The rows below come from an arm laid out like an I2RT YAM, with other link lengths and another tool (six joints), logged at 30 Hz.
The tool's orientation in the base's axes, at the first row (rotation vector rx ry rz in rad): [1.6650, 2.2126, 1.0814]
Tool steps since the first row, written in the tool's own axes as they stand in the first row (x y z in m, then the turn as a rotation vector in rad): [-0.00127, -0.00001, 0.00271, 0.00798, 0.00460, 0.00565]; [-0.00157, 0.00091, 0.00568, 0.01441, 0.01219, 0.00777]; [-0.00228, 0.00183, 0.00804, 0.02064, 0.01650, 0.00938]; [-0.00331, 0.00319, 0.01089, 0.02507, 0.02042, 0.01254]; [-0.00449, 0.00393, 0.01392, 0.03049, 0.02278, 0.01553]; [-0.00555, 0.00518, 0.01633, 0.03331, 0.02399, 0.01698]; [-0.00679, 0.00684, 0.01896, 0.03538, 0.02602, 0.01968]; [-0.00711, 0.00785, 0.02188, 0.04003, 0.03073, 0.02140]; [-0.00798, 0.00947, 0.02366, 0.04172, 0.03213, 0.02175]
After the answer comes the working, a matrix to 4 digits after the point.
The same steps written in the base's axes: [0.00189, 0.00007, -0.00232, 0.00362, 0.01013, 0.00105]; [0.00428, 0.00123, -0.00397, 0.00823, 0.01765, 0.00611]; [0.00649, 0.00175, -0.00529, 0.01013, 0.02439, 0.00941]; [0.00941, 0.00225, -0.00678, 0.01320, 0.03018, 0.01084]; [0.01202, 0.00263, -0.00884, 0.01463, 0.03660, 0.01169]; [0.01463, 0.00290, -0.01009, 0.01530, 0.03988, 0.01219]; [0.01775, 0.00316, -0.01128, 0.01754, 0.04315, 0.01210]; [0.02019, 0.00428, -0.01285, 0.02037, 0.04859, 0.01513]; [0.02269, 0.00448, -0.01335, 0.02102, 0.05041, 0.01623]
The tool's axes in the first row as the columns of a matrix, in the base's axes (rounded; the answer above uses it unrounded):
[-0.3628, 0.7667, 0.5297]
[0.8889, 0.1143, 0.4435]
[0.2795, 0.6318, -0.7230]

